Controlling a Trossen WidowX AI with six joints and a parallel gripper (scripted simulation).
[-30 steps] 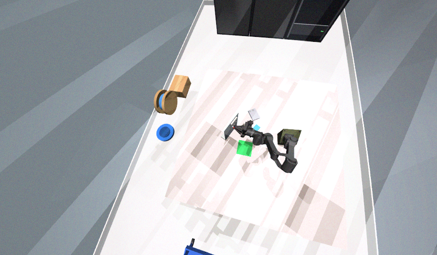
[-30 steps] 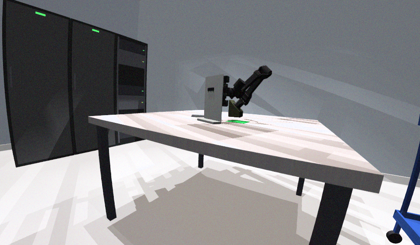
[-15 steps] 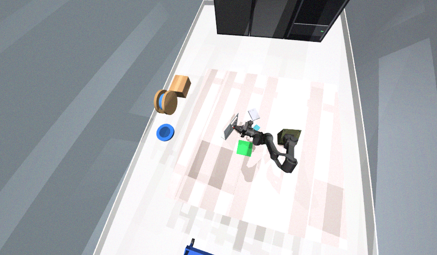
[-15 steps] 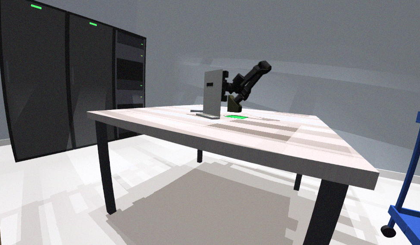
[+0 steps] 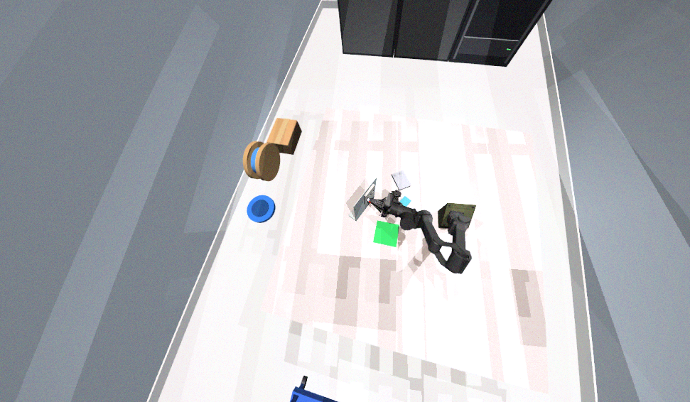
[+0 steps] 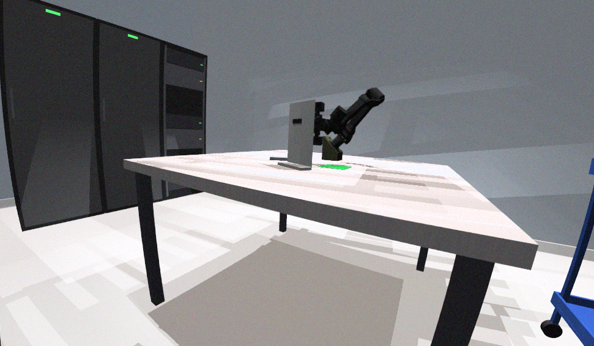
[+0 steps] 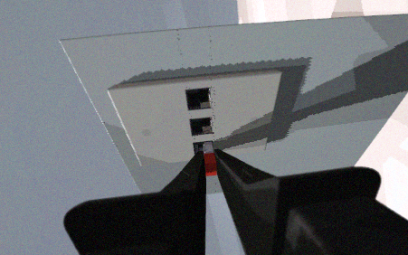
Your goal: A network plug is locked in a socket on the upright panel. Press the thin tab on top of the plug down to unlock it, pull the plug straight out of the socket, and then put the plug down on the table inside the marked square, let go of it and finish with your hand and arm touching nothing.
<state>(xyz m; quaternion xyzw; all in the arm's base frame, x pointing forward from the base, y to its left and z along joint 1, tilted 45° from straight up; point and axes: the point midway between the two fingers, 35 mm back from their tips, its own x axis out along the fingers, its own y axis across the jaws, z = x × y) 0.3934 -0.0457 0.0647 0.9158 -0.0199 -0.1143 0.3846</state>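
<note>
The green marked square is 180 mm below my gripper tip, 110 mm to the left of it and 110 mm behind it. Also, from my gripper tip: network plug: 10 mm ahead; then grey upright panel: 70 mm below, 20 mm to the right, 20 mm ahead.
</note>
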